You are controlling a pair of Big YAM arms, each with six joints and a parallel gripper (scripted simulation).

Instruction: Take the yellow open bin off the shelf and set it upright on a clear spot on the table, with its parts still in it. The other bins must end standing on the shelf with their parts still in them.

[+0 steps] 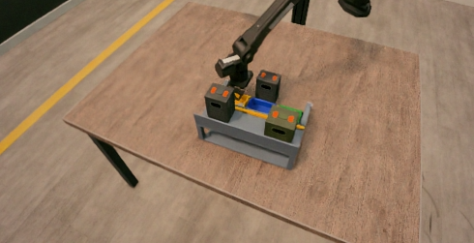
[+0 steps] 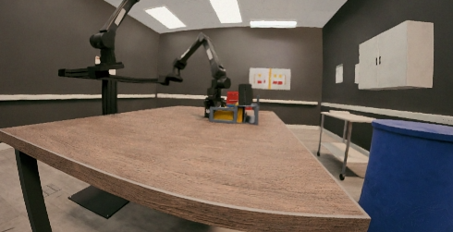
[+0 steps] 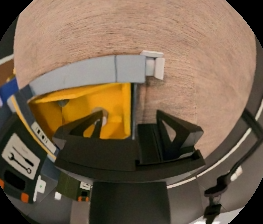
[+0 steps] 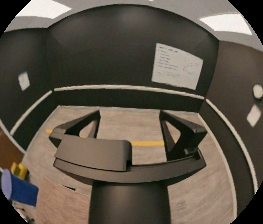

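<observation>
My left hand is 80 mm short of the yellow open bin and 10 mm to the right of it. Round my left hand: grey shelf (120 mm to the left, 100 mm ahead, 20 mm above); dark lidded bin (100 mm to the left, 60 mm behind, 20 mm above).
</observation>
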